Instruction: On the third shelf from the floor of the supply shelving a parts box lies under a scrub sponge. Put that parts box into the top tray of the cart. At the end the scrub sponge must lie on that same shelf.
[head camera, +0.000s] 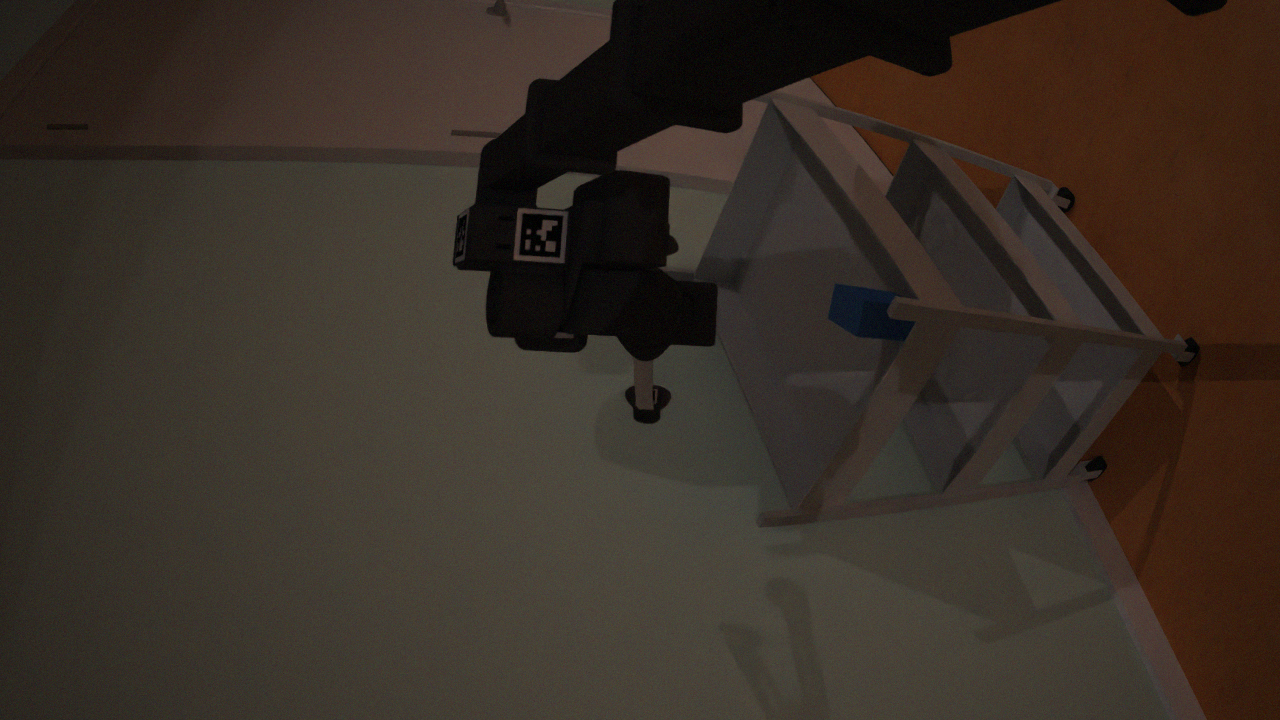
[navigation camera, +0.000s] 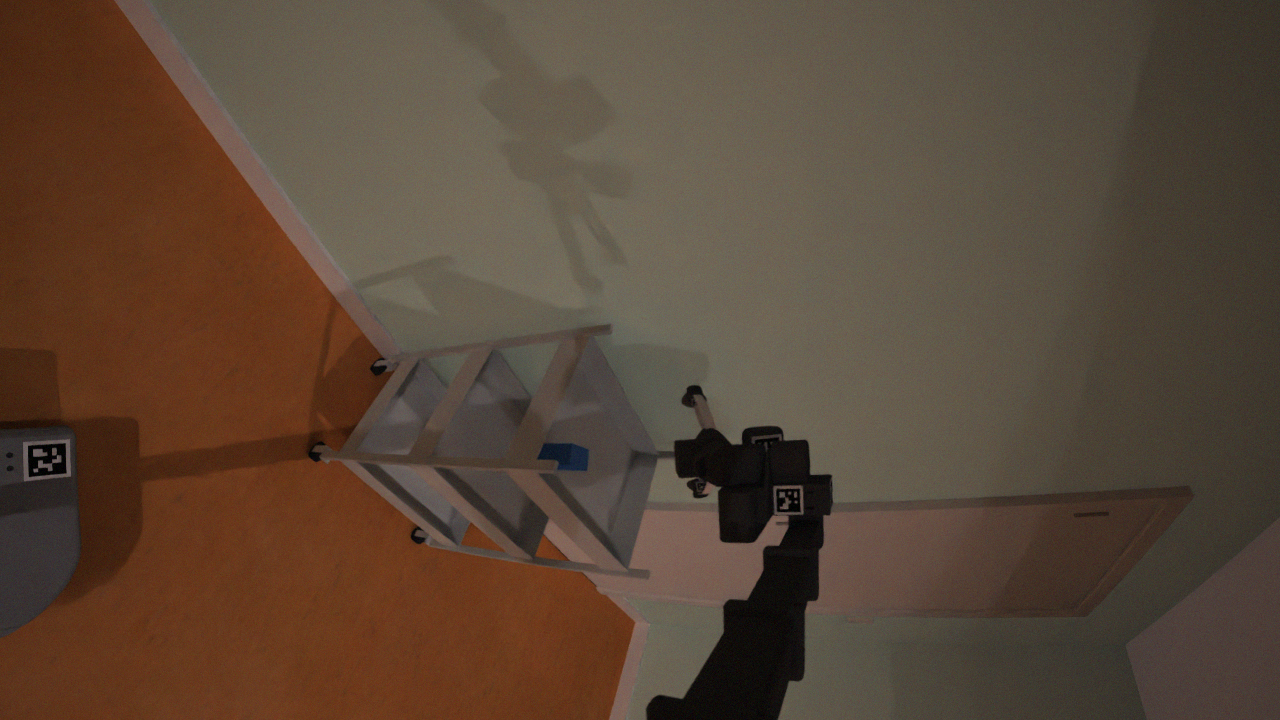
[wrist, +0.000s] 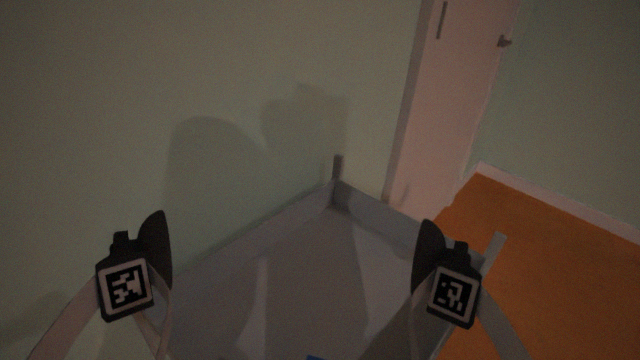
Path:
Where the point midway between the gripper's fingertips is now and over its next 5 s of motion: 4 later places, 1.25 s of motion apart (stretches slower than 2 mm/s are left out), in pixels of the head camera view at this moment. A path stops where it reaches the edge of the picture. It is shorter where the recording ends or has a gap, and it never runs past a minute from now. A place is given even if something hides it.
The gripper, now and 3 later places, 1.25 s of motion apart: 652, 320; 706, 320; 831, 320; 945, 322

